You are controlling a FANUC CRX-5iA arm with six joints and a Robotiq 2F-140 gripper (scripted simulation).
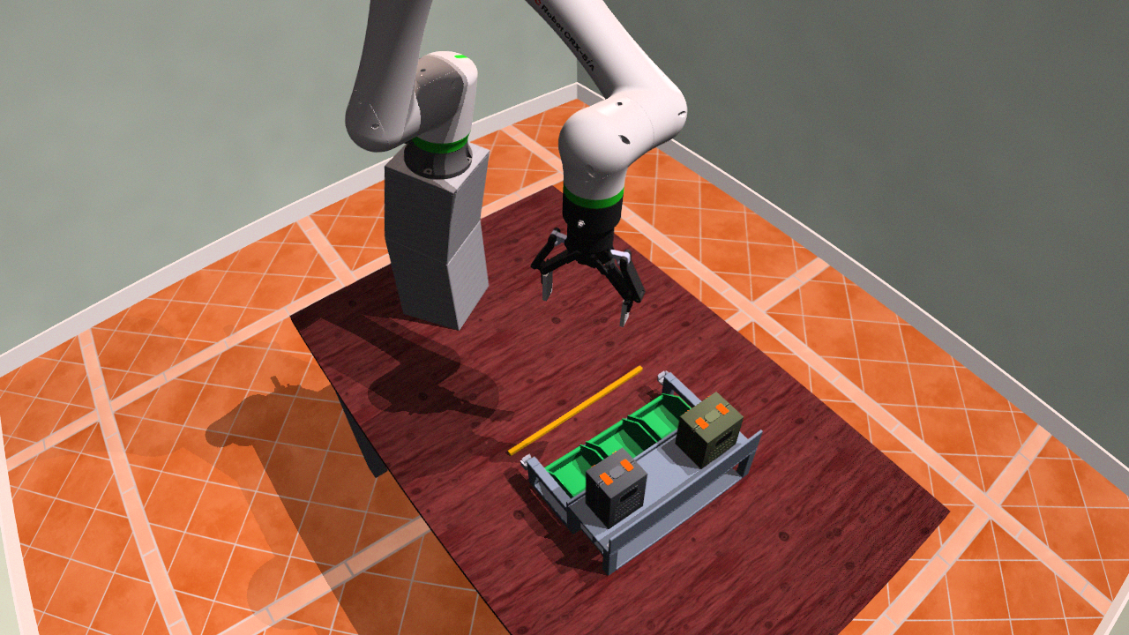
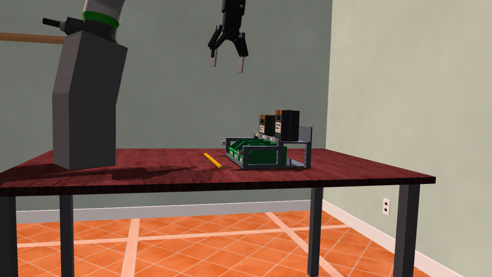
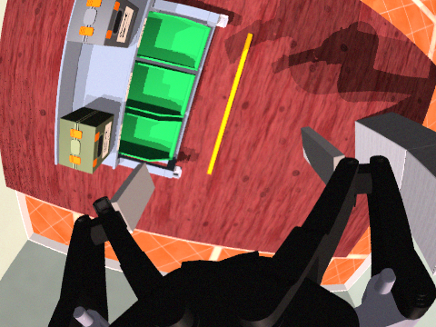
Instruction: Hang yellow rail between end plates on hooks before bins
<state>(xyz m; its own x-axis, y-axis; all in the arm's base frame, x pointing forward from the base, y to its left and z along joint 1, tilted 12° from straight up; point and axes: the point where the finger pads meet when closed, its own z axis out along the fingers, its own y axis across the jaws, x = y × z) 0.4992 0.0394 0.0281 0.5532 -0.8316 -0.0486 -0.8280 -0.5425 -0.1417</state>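
Right now the yellow rail is 380 mm below my hand, 50 mm behind it and 10 mm to the left of it.
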